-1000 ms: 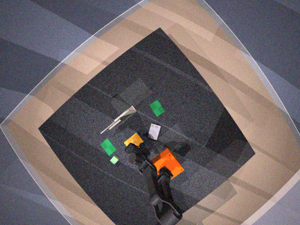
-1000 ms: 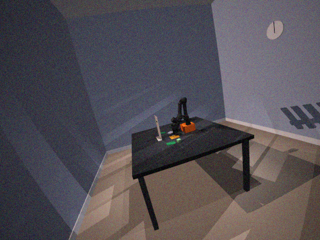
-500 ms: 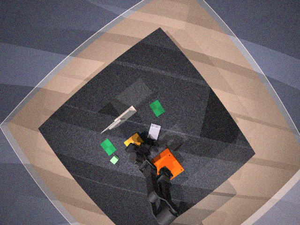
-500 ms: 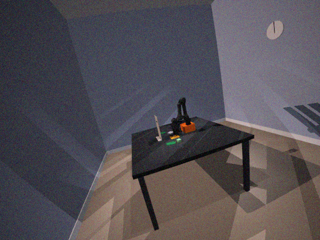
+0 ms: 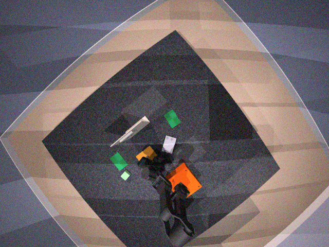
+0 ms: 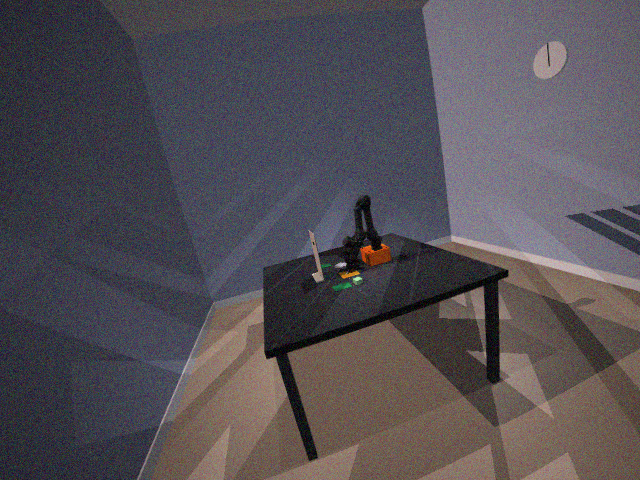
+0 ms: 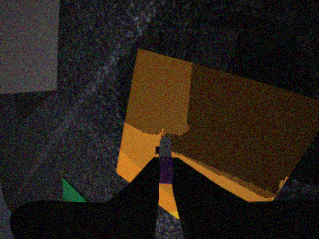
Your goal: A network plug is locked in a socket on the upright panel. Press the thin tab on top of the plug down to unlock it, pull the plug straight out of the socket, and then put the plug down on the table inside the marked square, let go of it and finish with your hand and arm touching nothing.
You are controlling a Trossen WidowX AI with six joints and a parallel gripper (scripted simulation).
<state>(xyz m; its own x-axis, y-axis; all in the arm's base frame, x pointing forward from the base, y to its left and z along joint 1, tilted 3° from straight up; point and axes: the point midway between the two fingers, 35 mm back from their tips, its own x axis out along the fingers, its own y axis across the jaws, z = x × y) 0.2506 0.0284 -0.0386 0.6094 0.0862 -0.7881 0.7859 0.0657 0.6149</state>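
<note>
The network plug is right at my gripper tip. The rest, counted from my gripper tip: light green cube: 190 mm to the left, 20 mm ahead; then orange marked square: 20 mm below, 10 mm behind; then upright panel: 170 mm ahead, 130 mm above, 100 mm to the right.
</note>
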